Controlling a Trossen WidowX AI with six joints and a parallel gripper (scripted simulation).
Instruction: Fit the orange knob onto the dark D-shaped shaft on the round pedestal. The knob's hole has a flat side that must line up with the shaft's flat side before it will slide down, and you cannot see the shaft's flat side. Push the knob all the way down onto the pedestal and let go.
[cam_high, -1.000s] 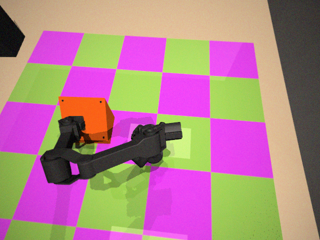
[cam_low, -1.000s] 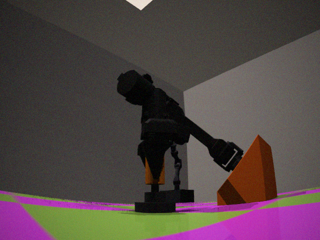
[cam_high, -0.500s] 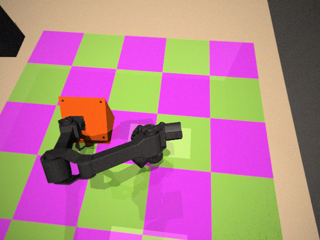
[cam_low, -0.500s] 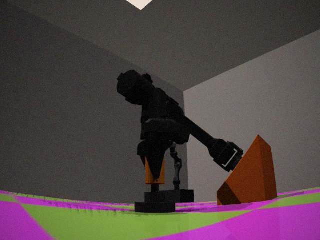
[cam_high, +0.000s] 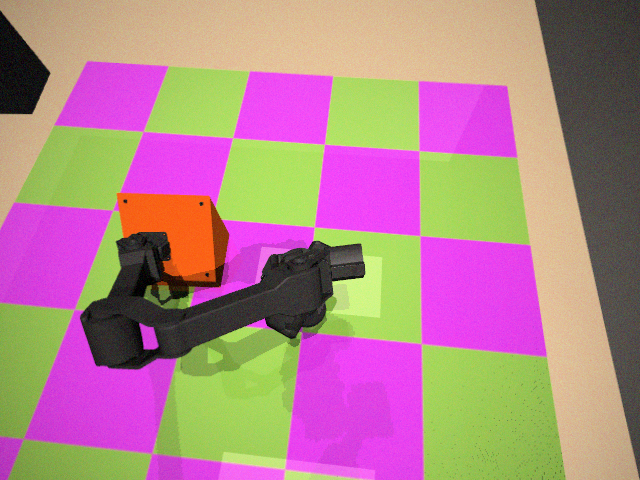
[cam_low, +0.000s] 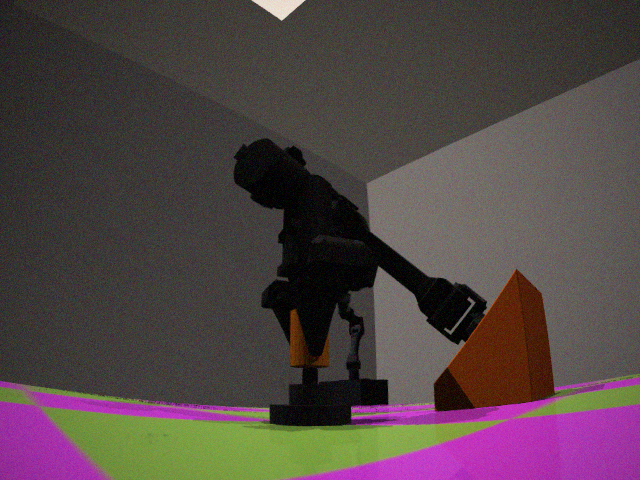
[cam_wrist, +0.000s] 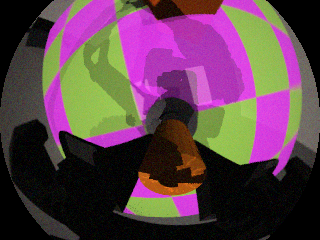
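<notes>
Now: the orange knob 2 cm above my gripper tip. From my gripper tip the other things lie so: dark round pedestal (4 cm below).
</notes>
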